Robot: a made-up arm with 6 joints. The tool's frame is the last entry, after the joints. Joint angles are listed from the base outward. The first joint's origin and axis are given. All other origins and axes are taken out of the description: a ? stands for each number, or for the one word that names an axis. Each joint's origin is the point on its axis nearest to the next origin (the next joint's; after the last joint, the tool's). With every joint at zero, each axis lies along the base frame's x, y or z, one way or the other. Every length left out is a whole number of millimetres.
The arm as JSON. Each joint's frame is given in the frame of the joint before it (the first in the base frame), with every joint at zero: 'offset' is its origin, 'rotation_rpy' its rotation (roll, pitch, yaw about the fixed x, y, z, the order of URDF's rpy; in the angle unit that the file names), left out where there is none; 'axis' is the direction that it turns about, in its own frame. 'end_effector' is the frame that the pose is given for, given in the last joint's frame.
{
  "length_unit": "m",
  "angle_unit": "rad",
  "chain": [
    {
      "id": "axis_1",
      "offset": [
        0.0,
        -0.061,
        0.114
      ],
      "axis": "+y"
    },
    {
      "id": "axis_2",
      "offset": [
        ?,
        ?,
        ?
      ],
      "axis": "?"
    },
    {
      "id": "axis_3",
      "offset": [
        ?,
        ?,
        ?
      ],
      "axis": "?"
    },
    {
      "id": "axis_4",
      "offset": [
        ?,
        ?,
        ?
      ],
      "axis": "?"
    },
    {
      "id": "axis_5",
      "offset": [
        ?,
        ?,
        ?
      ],
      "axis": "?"
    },
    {
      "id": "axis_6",
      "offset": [
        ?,
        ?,
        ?
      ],
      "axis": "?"
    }
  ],
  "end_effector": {
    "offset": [
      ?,
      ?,
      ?
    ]
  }
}
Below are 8 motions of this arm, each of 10 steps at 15 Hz.
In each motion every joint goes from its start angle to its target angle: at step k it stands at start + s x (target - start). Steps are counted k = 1, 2, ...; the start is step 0. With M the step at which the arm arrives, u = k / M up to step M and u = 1 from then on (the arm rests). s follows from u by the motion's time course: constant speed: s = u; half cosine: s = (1 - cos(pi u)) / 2; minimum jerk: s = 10 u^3 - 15 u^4 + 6 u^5.
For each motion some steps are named. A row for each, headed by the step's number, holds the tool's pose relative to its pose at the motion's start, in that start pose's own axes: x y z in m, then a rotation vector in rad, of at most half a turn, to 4 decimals.
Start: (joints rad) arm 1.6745 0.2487 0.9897 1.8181 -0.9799 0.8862
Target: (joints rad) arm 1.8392 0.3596 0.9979 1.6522 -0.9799 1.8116
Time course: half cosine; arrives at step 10
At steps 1, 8, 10:
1: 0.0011 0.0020 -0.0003 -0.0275 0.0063 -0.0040
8: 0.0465 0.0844 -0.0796 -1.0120 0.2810 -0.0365
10: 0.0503 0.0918 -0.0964 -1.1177 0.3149 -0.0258

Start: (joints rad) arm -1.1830 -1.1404 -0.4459 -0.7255 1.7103 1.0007
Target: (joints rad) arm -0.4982 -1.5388 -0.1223 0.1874 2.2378 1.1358
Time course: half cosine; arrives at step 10
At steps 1, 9, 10:
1: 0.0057 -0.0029 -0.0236 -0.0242 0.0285 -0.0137
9: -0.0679 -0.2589 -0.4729 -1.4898 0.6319 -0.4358
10: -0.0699 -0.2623 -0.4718 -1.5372 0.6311 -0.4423

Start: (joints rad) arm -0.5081 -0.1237 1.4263 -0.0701 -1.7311 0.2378
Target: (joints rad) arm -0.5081 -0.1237 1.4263 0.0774 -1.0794 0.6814
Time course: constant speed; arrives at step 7
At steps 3, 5, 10:
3: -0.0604 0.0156 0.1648 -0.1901 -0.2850 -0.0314
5: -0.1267 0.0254 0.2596 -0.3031 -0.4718 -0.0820
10: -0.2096 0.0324 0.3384 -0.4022 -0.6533 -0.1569

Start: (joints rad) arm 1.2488 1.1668 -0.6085 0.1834 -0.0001 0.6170
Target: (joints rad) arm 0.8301 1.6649 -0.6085 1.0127 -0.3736 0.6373
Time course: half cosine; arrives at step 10
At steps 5, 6, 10:
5: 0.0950 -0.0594 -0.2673 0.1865 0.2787 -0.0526
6: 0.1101 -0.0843 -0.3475 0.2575 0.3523 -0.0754
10: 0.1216 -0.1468 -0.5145 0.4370 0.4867 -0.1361

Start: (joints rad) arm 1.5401 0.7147 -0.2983 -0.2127 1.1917 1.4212
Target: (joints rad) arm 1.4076 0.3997 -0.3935 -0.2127 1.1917 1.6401
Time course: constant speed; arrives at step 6
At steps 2, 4, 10:
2: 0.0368 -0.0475 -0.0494 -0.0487 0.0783 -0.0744
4: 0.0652 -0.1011 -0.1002 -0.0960 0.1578 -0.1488
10: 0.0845 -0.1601 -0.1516 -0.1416 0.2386 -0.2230

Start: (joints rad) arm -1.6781 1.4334 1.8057 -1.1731 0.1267 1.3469
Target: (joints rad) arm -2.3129 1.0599 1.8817 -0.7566 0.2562 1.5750
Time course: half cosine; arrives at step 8
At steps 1, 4, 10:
1: -0.0046 0.0082 -0.0029 0.0075 0.0048 0.0250
4: -0.0700 0.1009 -0.0405 0.1140 0.0853 0.3258
10: -0.1655 0.1923 -0.0813 0.2507 0.2186 0.6458

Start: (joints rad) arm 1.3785 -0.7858 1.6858 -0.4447 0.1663 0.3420
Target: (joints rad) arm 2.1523 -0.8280 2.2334 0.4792 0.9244 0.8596
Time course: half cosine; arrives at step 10
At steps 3, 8, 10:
3: -0.0478 -0.1728 0.0373 -0.0833 0.0066 -0.2447
8: -0.5521 -0.5366 0.4330 -0.6411 -0.0615 -1.2841
10: -0.6451 -0.5187 0.5118 -0.7413 -0.0838 -1.4425

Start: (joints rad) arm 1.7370 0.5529 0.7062 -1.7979 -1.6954 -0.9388
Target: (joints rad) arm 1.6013 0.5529 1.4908 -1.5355 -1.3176 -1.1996
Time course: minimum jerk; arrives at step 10
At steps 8, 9, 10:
8: -0.0027 -0.1186 -0.3346 0.2266 0.5096 -0.2409
9: -0.0093 -0.1256 -0.3526 0.2445 0.5343 -0.2581
10: -0.0105 -0.1268 -0.3557 0.2477 0.5385 -0.2612

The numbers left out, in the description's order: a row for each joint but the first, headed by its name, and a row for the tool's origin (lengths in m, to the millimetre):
axis_2: xyz -0.267 0.0 -0.064, axis -x
axis_3: xyz 0.0 0.291 0.033, axis -z
axis_4: xyz 0.18 -0.063 0.0, axis +x
axis_5: xyz 0.0 0.118 0.079, axis -y
axis_6: xyz 0.554 0.0 -0.018, axis -x
tool: xyz 0.0 -0.09 0.11

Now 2 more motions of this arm.
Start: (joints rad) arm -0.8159 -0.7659 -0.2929 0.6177 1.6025 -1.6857
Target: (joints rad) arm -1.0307 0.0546 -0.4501 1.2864 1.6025 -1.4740
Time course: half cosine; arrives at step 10
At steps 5, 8, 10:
5: -0.1260 -0.0522 0.0300 -0.0413 0.0737 -0.1326
8: -0.2069 -0.0887 0.0903 -0.1317 0.1498 -0.2221
10: -0.2212 -0.0960 0.1087 -0.1603 0.1695 -0.2383

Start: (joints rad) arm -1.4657 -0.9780 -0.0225 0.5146 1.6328 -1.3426
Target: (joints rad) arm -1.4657 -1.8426 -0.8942 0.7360 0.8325 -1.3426
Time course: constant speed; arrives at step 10
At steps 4, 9, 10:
4: -0.0652 -0.2903 0.0079 0.3728 -0.2878 -0.5165
9: -0.0885 -0.4004 -0.2146 1.0698 -0.4639 -0.9231
10: -0.0596 -0.3816 -0.2648 1.2308 -0.4643 -0.9602

